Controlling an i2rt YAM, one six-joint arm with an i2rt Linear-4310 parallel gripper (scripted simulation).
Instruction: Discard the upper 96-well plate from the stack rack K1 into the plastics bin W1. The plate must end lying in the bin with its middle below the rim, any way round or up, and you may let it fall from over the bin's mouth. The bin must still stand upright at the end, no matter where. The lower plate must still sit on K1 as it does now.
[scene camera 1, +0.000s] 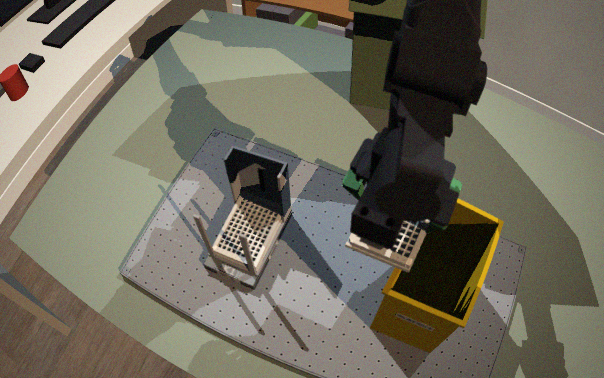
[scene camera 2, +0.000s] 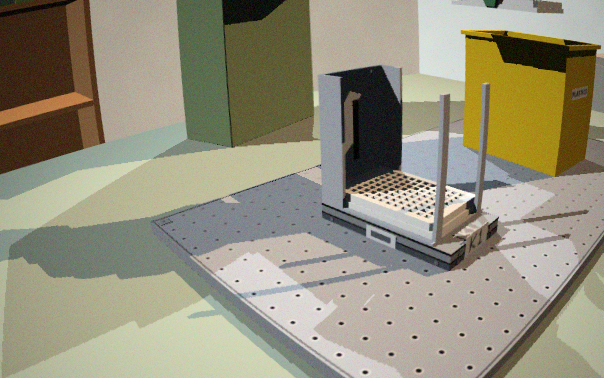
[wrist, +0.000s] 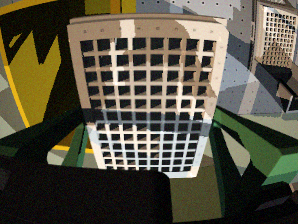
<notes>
In view: the gripper (scene camera 1: 398, 216), a 96-well plate (scene camera 1: 403, 258), a yellow bin W1 (scene camera 2: 539, 91) and a 96-well plate (scene camera 2: 401, 199).
The gripper also shows in the wrist view (wrist: 148, 111).
</notes>
